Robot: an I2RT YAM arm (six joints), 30 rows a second.
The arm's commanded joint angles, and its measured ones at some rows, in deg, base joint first. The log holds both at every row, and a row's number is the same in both.
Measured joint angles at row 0: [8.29 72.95 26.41 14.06 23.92 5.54]
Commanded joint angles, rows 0 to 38: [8.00 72.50 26.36 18.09 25.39 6.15]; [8.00 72.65 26.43 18.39 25.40 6.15]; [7.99 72.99 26.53 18.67 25.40 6.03]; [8.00 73.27 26.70 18.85 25.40 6.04]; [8.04 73.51 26.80 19.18 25.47 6.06]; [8.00 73.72 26.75 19.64 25.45 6.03]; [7.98 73.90 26.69 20.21 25.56 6.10]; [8.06 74.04 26.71 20.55 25.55 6.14]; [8.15 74.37 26.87 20.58 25.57 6.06]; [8.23 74.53 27.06 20.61 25.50 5.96]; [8.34 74.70 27.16 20.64 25.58 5.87]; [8.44 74.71 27.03 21.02 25.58 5.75]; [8.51 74.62 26.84 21.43 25.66 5.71]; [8.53 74.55 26.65 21.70 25.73 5.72]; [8.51 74.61 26.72 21.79 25.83 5.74]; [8.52 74.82 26.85 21.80 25.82 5.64]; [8.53 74.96 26.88 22.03 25.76 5.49]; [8.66 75.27 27.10 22.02 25.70 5.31]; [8.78 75.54 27.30 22.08 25.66 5.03]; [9.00 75.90 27.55 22.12 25.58 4.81]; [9.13 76.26 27.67 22.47 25.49 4.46]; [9.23 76.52 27.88 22.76 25.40 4.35]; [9.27 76.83 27.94 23.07 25.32 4.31]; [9.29 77.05 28.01 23.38 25.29 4.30]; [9.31 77.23 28.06 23.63 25.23 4.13]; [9.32 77.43 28.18 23.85 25.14 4.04]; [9.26 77.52 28.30 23.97 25.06 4.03]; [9.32 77.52 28.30 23.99 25.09 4.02]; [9.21 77.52 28.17 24.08 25.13 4.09]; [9.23 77.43 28.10 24.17 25.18 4.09]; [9.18 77.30 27.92 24.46 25.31 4.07]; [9.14 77.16 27.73 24.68 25.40 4.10]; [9.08 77.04 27.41 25.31 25.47 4.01]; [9.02 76.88 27.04 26.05 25.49 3.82]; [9.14 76.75 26.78 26.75 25.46 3.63]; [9.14 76.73 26.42 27.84 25.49 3.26]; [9.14 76.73 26.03 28.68 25.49 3.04]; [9.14 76.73 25.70 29.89 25.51 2.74]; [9.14 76.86 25.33 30.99 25.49 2.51]
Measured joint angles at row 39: [8.73 77.06 26.37 25.93 24.71 3.77]
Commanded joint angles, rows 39 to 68: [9.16 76.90 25.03 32.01 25.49 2.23]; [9.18 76.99 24.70 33.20 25.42 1.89]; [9.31 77.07 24.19 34.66 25.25 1.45]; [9.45 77.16 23.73 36.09 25.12 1.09]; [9.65 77.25 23.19 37.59 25.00 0.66]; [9.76 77.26 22.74 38.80 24.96 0.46]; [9.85 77.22 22.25 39.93 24.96 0.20]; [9.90 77.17 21.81 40.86 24.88 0.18]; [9.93 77.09 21.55 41.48 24.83 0.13]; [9.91 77.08 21.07 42.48 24.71 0.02]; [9.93 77.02 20.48 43.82 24.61 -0.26]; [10.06 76.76 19.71 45.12 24.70 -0.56]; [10.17 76.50 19.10 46.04 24.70 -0.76]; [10.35 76.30 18.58 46.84 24.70 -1.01]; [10.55 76.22 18.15 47.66 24.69 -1.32]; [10.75 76.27 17.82 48.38 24.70 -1.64]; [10.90 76.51 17.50 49.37 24.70 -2.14]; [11.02 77.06 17.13 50.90 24.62 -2.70]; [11.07 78.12 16.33 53.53 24.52 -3.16]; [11.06 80.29 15.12 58.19 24.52 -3.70]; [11.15 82.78 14.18 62.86 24.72 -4.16]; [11.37 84.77 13.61 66.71 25.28 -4.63]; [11.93 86.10 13.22 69.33 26.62 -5.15]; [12.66 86.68 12.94 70.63 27.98 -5.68]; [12.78 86.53 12.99 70.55 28.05 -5.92]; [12.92 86.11 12.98 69.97 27.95 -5.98]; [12.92 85.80 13.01 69.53 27.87 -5.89]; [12.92 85.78 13.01 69.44 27.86 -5.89]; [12.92 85.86 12.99 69.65 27.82 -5.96]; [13.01 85.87 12.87 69.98 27.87 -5.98]
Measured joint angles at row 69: [12.47 86.28 13.10 64.31 26.50 -5.04]
